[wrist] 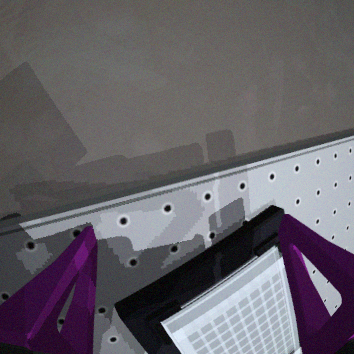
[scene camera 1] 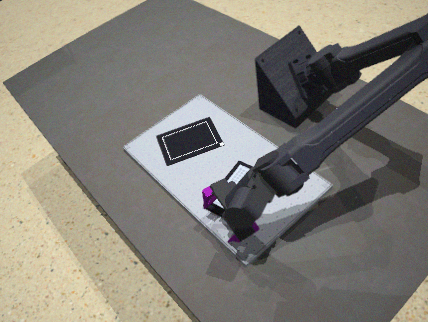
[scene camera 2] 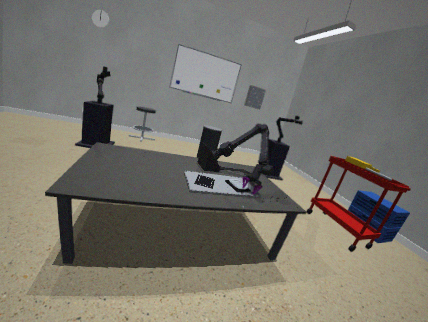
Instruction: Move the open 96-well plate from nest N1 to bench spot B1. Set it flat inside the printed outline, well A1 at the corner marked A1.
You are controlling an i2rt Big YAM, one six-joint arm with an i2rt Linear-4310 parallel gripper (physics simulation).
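Places are measured from the arm's base along level axes (x ahead, y left, z up), in centimetres.
Pixels of known places: gripper, fingertip midpoint: (wrist: 189,230) (scene camera 1: 217,224) (scene camera 2: 248,191); arm's base at its link origin: (scene camera 1: 305,76) (scene camera 2: 212,156).
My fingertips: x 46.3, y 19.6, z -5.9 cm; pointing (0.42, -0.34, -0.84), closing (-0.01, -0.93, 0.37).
Observation:
For each thing: its top centre in the pictures, then the offset to it from my fingertips. "spot": a spot on its surface instead. Level surfaces: height alone.
- 96-well plate at its top centre: (wrist: 252,348) (scene camera 1: 240,187) (scene camera 2: 238,183) dx -10.2, dy -4.4, dz +0.6 cm
- black nest N1 at its top centre: (wrist: 245,341) (scene camera 1: 240,190) (scene camera 2: 238,184) dx -10.2, dy -4.4, dz -0.2 cm
- Bench spot B1 at a spot on its surface: (scene camera 1: 190,141) (scene camera 2: 206,181) spot: dx -10.2, dy -28.3, dz -1.8 cm
- small white corner mark at its top centre: (scene camera 1: 221,144) dx -16.3, dy -21.3, dz -1.8 cm
- dark table at its surface level: dz -3.3 cm
The 96-well plate (scene camera 1: 239,173) (wrist: 242,317) is pale, with a grid of wells, and sits in the black nest N1 (wrist: 200,261); the arm hides much of both in scene camera 1. My gripper (scene camera 1: 219,223) (scene camera 2: 252,185) (wrist: 189,230) has magenta fingers and is wide open and empty. In the wrist view the right finger overlaps the plate's right edge and the nest's corner; the left finger is well to the left of the nest. Bench spot B1 (scene camera 1: 190,141) (scene camera 2: 204,181) is a black rectangle with a white outline and a small white corner mark (scene camera 1: 222,144).
Nest and spot are on a light perforated board (scene camera 1: 142,150) (wrist: 325,172) on the dark table (scene camera 1: 100,80) (scene camera 2: 130,172). A black angled arm mount (scene camera 1: 280,75) (scene camera 2: 209,145) stands behind the board. A red cart (scene camera 2: 345,219) is on the floor at the right.

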